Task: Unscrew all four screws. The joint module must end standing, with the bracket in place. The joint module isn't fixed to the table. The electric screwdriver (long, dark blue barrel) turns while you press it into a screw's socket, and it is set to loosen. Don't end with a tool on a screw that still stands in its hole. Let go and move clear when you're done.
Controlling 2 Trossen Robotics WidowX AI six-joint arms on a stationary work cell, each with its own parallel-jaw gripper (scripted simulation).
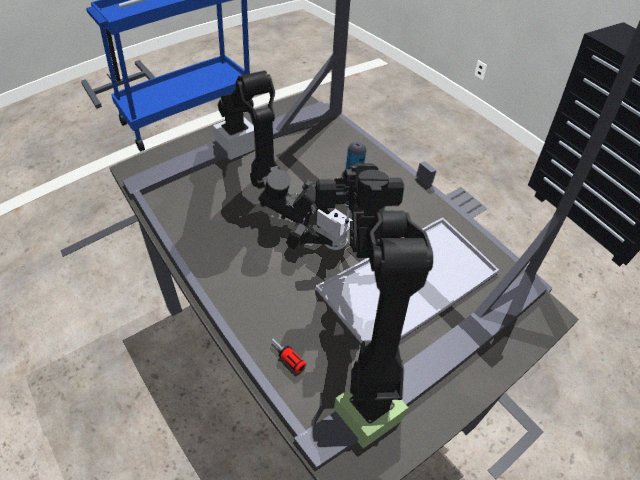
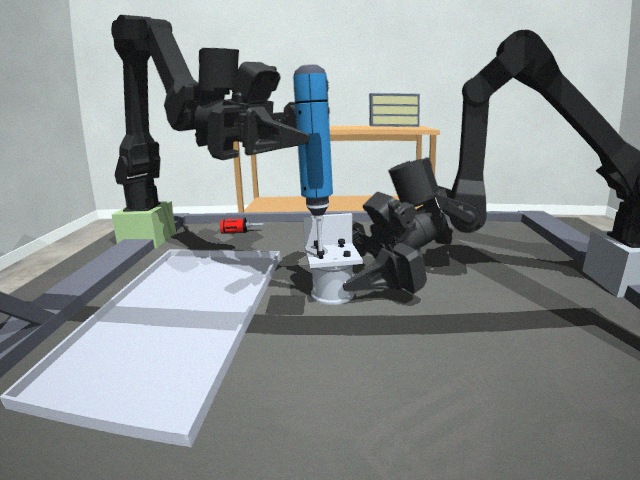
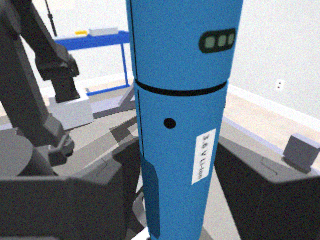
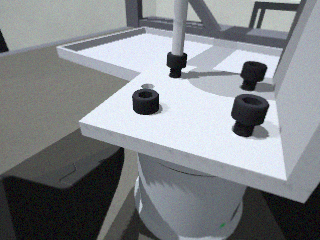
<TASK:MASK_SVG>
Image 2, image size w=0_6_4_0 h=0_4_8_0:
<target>my left gripper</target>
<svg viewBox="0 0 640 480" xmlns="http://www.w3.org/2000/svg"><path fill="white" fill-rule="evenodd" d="M243 62L236 74L231 99L224 100L221 106L213 107L208 114L207 149L211 156L219 160L237 158L238 150L233 149L233 143L236 141L242 142L242 147L245 147L245 154L247 156L308 144L309 134L297 129L295 102L289 102L284 107L283 112L272 113L274 101L268 101L271 93L276 91L281 79L280 73L276 72L277 68L275 66L267 66L262 62Z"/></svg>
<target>my right gripper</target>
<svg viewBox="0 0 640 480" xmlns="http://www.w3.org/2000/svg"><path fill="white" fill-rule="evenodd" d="M377 191L362 205L364 211L368 213L374 223L370 225L372 236L367 236L363 225L352 220L352 244L361 258L370 253L376 260L343 283L344 291L360 291L374 289L401 290L404 288L414 294L422 289L427 281L423 253L420 249L424 246L426 240L424 230L414 218L416 215L414 205L407 202L401 203L400 200L395 199L393 196Z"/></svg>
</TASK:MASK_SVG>
